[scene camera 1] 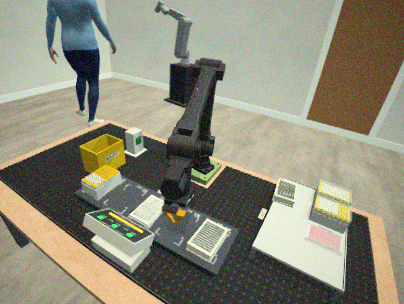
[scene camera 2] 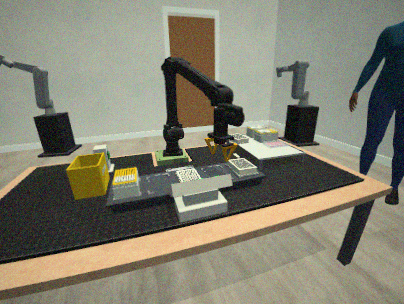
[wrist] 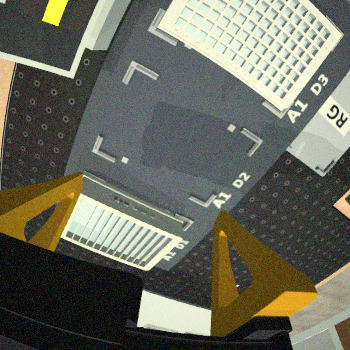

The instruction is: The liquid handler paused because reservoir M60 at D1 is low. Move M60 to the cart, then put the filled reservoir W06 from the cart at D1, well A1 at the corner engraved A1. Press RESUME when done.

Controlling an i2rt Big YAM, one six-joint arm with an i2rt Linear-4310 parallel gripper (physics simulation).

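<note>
The reservoir at D1, pale with long slots, sits at the end of the dark deck nearest the cart; no name on it is readable. My gripper is open and empty above the deck, near D2 and D1; in the wrist view the reservoir shows lower, beyond the fingertips. The white cart bears another slotted reservoir at its back left corner in scene camera 1; its label is unreadable. The button box with a green button stands behind the deck.
A gridded plate sits at D3. A yellow tip rack and yellow waste bin are at the far end. The status panel stands before the deck. The cart also bears yellow-topped racks and a pink plate.
</note>
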